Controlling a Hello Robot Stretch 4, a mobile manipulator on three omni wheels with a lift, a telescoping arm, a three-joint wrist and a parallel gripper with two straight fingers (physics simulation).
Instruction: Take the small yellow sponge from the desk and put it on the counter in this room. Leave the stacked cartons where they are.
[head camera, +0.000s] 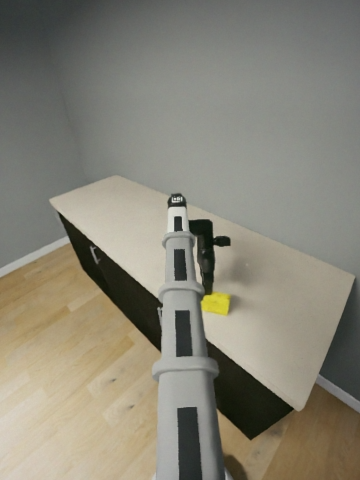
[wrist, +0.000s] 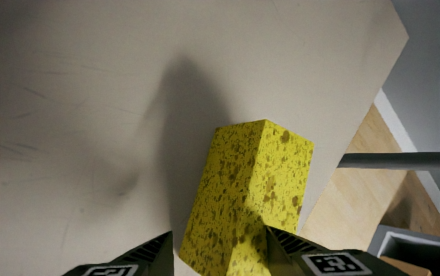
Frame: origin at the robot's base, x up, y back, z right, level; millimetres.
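Seen in the pictures: gripper, between the fingertips: (head camera: 206, 292) (wrist: 220, 249).
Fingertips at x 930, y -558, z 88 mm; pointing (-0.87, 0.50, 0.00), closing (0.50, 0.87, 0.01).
Observation:
A point is followed by its place in that frame.
The small yellow sponge (head camera: 217, 303) {x 942, y -502, z 114 mm} (wrist: 245, 190) {x 942, y -547, z 122 mm} is on the counter (head camera: 125, 220) {x 882, y -1139, z -307 mm} (wrist: 75, 100) {x 882, y -629, z 180 mm}, near its front edge. In the wrist view it sits askew, with two speckled faces showing. My gripper (head camera: 208, 292) {x 930, y -558, z 88 mm} (wrist: 220, 249) {x 930, y -558, z 88 mm} is low over the counter and partly open, at the near end of the sponge. The right finger overlaps the sponge's side. A narrow gap shows between the left finger and the sponge, so it is not clamped. The sponge's lower end is cut off by the wrist view. The desk and the stacked cartons do not show.
My telescoped arm (head camera: 187, 330) {x 1237, y -253, z 5 mm} reaches across the counter's front edge and hides part of it. A grey wall (head camera: 210, 100) {x 1461, y -1211, z 176 mm} stands behind the counter. Dark cabinet fronts (head camera: 125, 290) {x 568, y -881, z -326 mm} lie below. The wrist view shows a dark bar (wrist: 390, 160) and a grey open box-like shape (wrist: 381, 239) {x 33, y 1152, z -476 mm}.

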